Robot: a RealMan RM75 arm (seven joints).
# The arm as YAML. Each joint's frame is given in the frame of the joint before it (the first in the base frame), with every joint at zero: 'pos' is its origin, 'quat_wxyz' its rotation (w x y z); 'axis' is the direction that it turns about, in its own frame. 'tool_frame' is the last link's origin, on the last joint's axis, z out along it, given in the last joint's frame.
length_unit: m
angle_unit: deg
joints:
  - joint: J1
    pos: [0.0, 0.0, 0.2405]
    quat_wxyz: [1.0, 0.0, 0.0, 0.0]
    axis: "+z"
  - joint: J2
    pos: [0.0, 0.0, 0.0]
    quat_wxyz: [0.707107, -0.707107, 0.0, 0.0]
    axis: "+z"
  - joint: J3
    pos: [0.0, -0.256, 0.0]
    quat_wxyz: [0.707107, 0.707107, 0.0, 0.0]
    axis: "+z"
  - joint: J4
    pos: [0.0, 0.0, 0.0]
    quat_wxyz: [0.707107, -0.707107, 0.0, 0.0]
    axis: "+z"
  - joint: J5
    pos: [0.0, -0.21, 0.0]
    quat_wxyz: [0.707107, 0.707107, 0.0, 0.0]
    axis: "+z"
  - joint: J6
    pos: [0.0, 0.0, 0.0]
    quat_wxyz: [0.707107, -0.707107, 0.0, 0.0]
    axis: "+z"
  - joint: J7
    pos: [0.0, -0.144, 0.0]
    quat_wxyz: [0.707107, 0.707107, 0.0, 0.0]
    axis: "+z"
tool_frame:
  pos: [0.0, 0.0, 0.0]
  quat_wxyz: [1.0, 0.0, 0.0, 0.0]
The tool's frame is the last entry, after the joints.
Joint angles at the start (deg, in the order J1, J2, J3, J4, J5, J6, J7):
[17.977 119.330 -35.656 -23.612 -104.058 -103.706 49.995]
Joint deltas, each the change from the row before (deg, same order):
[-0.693 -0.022 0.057 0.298 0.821 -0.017 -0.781]
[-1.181 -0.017 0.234 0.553 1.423 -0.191 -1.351]
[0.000 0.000 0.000 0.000 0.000 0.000 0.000]
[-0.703 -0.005 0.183 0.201 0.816 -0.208 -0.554]
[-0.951 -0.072 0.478 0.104 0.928 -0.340 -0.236]
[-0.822 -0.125 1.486 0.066 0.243 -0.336 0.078]
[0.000 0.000 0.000 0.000 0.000 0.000 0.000]
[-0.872 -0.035 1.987 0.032 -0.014 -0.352 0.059]
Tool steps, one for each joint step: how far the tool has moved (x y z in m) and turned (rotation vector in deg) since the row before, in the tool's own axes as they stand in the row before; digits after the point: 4 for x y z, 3 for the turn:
[0.0012 0.0014 -0.0033 1.069 -0.582 -0.275]
[0.0016 0.0026 -0.0057 1.871 -1.158 -0.481]
[0.0000 0.0000 0.0000 0.000 0.000 0.000]
[0.0005 0.0014 -0.0036 1.084 -0.686 -0.170]
[0.0000 0.0011 -0.0058 1.542 -0.818 0.066]
[-0.0005 -0.0003 -0.0069 1.913 -0.714 0.210]
[0.0000 0.0000 0.0000 0.000 0.000 0.000]
[-0.0004 -0.0004 -0.0075 2.203 -0.778 0.194]

